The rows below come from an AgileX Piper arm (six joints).
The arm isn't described. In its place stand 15 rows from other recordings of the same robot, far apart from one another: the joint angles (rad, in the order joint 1, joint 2, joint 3, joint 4, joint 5, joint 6), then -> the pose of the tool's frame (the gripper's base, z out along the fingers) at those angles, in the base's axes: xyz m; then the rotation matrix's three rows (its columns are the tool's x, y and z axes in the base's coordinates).
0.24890 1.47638 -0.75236 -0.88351 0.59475 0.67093 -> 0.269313, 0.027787, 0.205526; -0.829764, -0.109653, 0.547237; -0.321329, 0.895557, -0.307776; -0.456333, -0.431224, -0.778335
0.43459 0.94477 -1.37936 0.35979 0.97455 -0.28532 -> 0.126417, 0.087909, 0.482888; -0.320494, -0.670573, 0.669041; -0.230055, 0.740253, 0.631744; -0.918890, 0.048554, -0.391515
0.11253 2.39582 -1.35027 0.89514 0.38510 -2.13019 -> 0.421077, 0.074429, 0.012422; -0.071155, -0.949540, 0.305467; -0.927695, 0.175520, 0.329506; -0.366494, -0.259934, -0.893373
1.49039 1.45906 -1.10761 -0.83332 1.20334 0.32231 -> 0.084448, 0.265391, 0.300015; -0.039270, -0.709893, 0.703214; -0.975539, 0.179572, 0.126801; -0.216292, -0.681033, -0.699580
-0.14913 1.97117 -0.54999 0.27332 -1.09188 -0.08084 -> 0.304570, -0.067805, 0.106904; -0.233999, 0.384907, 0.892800; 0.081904, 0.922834, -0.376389; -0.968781, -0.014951, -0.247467
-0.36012 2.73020 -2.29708 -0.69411 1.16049 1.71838 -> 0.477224, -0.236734, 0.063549; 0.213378, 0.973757, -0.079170; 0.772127, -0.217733, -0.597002; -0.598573, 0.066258, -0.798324
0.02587 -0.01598 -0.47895 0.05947 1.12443 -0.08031 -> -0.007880, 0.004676, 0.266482; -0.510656, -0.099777, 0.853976; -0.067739, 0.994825, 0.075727; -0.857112, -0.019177, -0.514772
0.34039 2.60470 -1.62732 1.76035 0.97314 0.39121 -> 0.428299, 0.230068, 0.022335; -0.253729, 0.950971, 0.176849; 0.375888, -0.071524, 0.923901; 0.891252, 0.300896, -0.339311
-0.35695 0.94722 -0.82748 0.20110 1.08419 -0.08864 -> 0.153414, -0.040064, 0.308459; -0.836769, 0.275472, 0.473216; 0.318777, 0.947754, 0.011966; -0.445196, 0.160863, -0.880865
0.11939 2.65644 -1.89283 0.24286 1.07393 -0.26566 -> 0.456762, 0.074169, -0.006995; -0.956325, -0.225121, -0.186451; -0.259988, 0.946624, 0.190550; 0.133602, 0.230703, -0.963808
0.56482 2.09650 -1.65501 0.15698 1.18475 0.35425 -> 0.348702, 0.236570, 0.191537; -0.987617, -0.149565, -0.047362; -0.154855, 0.977759, 0.141449; 0.025153, 0.147031, -0.988812
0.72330 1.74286 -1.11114 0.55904 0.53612 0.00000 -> 0.252631, 0.255942, 0.209303; -0.912325, -0.355155, 0.203786; -0.197263, 0.817343, 0.541330; -0.358818, 0.453669, -0.815741
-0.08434 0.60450 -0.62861 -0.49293 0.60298 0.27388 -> 0.113416, -0.034096, 0.328124; -0.460704, 0.260921, 0.848335; -0.098502, 0.934876, -0.341033; -0.882071, -0.240678, -0.405000
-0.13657 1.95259 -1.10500 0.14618 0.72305 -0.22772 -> 0.344244, -0.038455, 0.123604; -0.994489, 0.009891, 0.104377; 0.018615, 0.996381, 0.082941; -0.103178, 0.084427, -0.991073
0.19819 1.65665 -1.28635 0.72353 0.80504 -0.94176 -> 0.340898, 0.112757, 0.287293; -0.563409, -0.716954, 0.410544; -0.455909, 0.684213, 0.569210; -0.688997, 0.133527, -0.712358
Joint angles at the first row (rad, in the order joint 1, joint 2, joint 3, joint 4, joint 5, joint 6):
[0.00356, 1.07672, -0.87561, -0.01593, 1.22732, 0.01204]
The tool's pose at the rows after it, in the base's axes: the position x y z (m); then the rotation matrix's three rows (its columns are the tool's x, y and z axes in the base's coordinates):
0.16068, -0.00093, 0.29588; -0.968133, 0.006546, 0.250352; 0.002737, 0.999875, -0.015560; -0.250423, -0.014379, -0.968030
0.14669, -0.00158, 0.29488; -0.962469, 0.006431, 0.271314; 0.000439, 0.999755, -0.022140; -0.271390, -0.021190, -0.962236
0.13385, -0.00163, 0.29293; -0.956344, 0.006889, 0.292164; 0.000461, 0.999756, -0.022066; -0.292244, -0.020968, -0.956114
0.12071, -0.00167, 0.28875; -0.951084, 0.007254, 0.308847; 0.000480, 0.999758, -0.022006; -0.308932, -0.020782, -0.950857
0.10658, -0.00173, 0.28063; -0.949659, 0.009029, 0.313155; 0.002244, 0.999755, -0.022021; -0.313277, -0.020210, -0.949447
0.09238, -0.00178, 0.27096; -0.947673, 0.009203, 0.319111; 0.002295, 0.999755, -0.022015; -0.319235, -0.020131, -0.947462
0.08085, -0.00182, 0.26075; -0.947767, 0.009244, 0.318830; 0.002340, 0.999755, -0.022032; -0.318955, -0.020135, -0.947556
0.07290, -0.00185, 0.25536; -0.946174, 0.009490, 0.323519; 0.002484, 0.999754, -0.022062; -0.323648, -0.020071, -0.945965
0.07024, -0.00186, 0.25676; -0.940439, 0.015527, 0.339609; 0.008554, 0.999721, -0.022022; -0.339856, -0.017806, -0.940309
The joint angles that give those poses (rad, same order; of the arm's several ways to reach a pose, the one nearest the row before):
[0.00352, 1.02414, -0.84810, -0.01745, 1.22898, 0.01200]
[0.00356, 0.96268, -0.81030, -0.02451, 1.23097, 0.01204]
[0.00352, 0.90444, -0.77381, -0.02450, 1.23097, 0.01200]
[0.00359, 0.84468, -0.73152, -0.02452, 1.23095, 0.01207]
[0.00351, 0.78259, -0.67760, -0.02449, 1.23458, 0.01366]
[0.00353, 0.71647, -0.61975, -0.02450, 1.23657, 0.01368]
[0.00357, 0.66166, -0.56653, -0.02451, 1.23846, 0.01372]
[0.00363, 0.62092, -0.53672, -0.02453, 1.24444, 0.01378]
[0.00366, 0.60213, -0.53715, -0.02455, 1.24660, 0.01982]

